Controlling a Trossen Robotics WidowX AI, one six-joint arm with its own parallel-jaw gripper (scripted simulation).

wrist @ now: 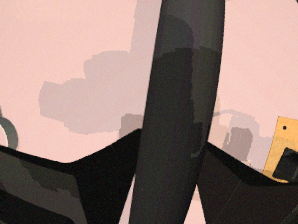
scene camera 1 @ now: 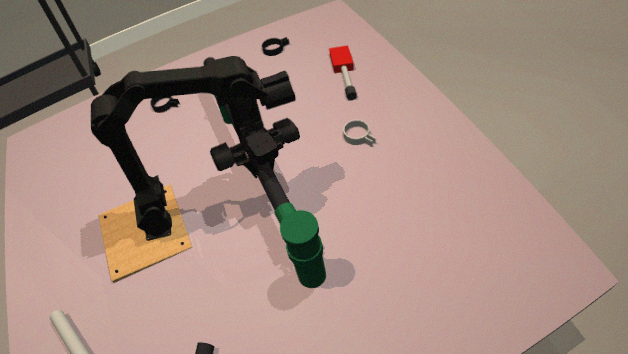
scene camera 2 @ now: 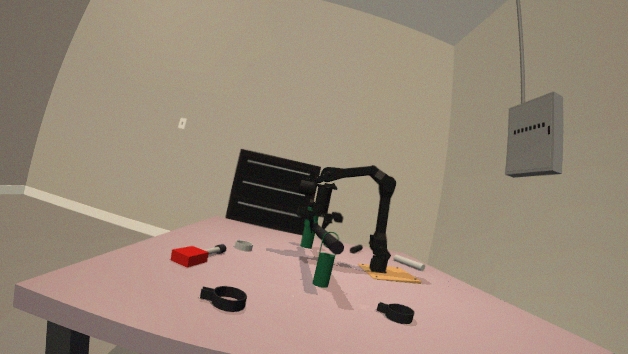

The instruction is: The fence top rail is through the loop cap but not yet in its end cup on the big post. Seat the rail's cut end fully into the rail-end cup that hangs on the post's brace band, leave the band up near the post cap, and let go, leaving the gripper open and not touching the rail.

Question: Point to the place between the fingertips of my gripper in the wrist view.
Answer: At 167,138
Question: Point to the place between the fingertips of my gripper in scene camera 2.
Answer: At 315,233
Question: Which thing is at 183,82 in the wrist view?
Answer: A dark top rail.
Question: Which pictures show my gripper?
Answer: The wrist view, scene camera 1 and scene camera 2: all of them.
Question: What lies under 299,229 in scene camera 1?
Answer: A big green post.
